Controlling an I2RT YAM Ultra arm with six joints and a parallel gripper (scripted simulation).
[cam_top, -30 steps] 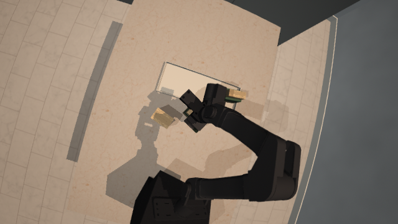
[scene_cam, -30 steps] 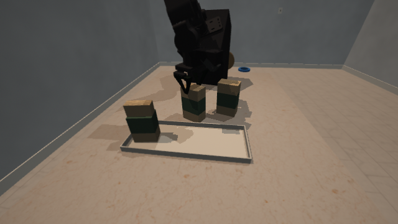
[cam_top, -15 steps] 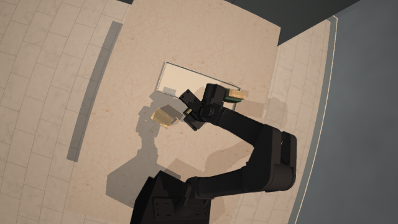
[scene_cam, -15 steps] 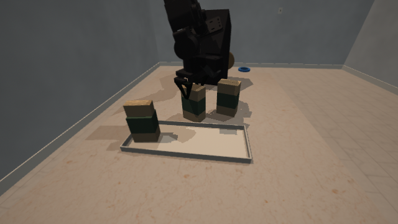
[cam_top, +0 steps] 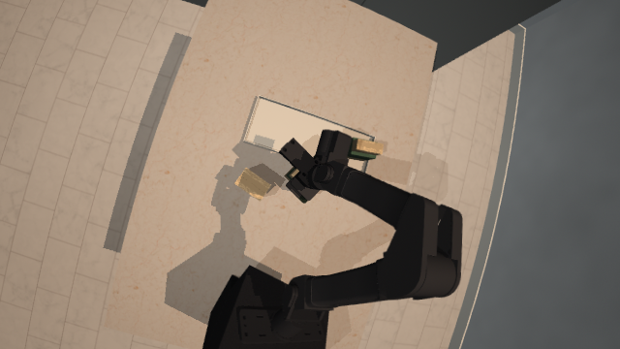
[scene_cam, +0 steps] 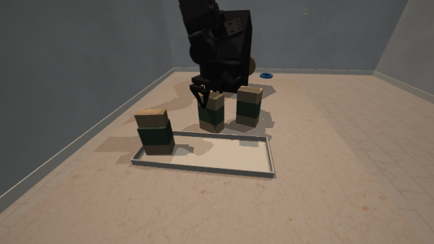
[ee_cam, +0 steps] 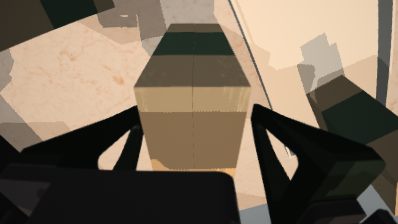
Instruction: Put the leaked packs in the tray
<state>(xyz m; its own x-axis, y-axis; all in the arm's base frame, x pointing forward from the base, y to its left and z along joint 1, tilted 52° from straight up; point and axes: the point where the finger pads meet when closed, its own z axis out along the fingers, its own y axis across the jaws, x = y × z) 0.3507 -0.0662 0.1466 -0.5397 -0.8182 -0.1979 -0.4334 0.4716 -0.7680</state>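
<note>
Now: hand 12 cm short of the tray, 5 cm to the left of it and 11 cm above it.
</note>
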